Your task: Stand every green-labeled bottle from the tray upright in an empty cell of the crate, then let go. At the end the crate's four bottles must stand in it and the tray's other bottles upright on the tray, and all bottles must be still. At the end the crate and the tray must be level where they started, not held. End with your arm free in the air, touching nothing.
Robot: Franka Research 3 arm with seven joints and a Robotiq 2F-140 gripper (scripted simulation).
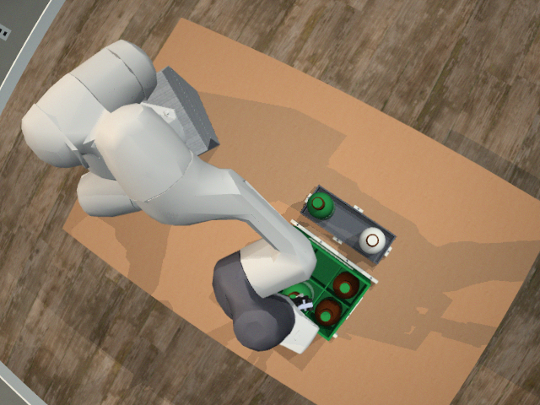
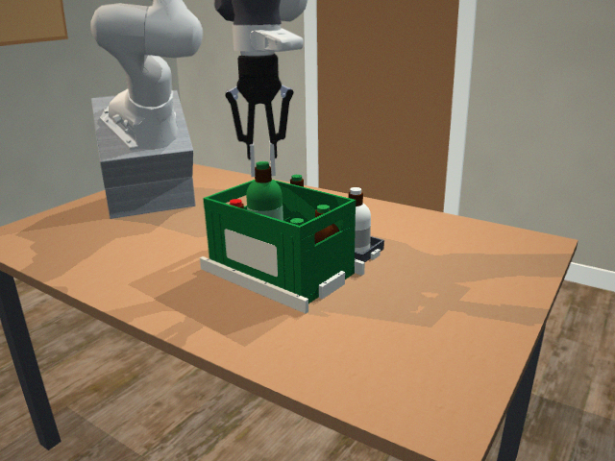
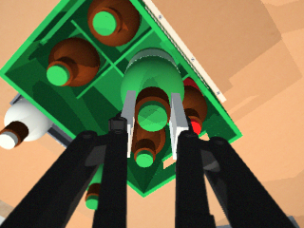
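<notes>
Now: hand 1 cm short of the green crate, 5 cm to the right of it and 19 cm above it. The rest, counted from my hand: white-labeled bottle (12 cm ahead, 21 cm to the left, 19 cm below); grey tray (4 cm ahead, 23 cm to the left, 26 cm below).
</notes>
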